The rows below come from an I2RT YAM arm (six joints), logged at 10 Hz.
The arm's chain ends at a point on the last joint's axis. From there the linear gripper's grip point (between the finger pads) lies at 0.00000 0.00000 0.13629 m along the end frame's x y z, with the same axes.
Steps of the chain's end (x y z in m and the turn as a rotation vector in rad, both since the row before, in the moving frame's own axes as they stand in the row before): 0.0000 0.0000 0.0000 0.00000 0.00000 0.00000; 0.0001 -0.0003 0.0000 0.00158 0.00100 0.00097; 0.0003 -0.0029 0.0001 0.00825 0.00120 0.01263; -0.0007 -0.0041 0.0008 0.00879 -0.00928 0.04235; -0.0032 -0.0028 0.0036 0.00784 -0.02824 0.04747; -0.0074 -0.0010 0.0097 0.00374 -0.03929 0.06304; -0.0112 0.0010 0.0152 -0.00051 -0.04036 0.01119; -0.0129 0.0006 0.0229 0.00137 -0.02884 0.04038; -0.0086 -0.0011 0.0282 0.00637 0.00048 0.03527; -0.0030 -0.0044 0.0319 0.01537 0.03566 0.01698
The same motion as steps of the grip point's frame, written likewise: 0.0000 0.0000 0.0000 0.00000 0.00000 0.00000; 0.0002 -0.0005 0.0000 0.00158 0.00100 0.00097; 0.0005 -0.0040 0.0001 0.00825 0.00120 0.01263; -0.0019 -0.0053 0.0008 0.00879 -0.00928 0.04235; -0.0070 -0.0040 0.0035 0.00784 -0.02824 0.04747; -0.0127 -0.0017 0.0096 0.00374 -0.03929 0.06304; -0.0167 0.0010 0.0151 -0.00051 -0.04036 0.01119; -0.0168 0.0003 0.0228 0.00137 -0.02884 0.04038; -0.0085 -0.0020 0.0282 0.00637 0.00048 0.03527; 0.0019 -0.0065 0.0318 0.01537 0.03566 0.01698
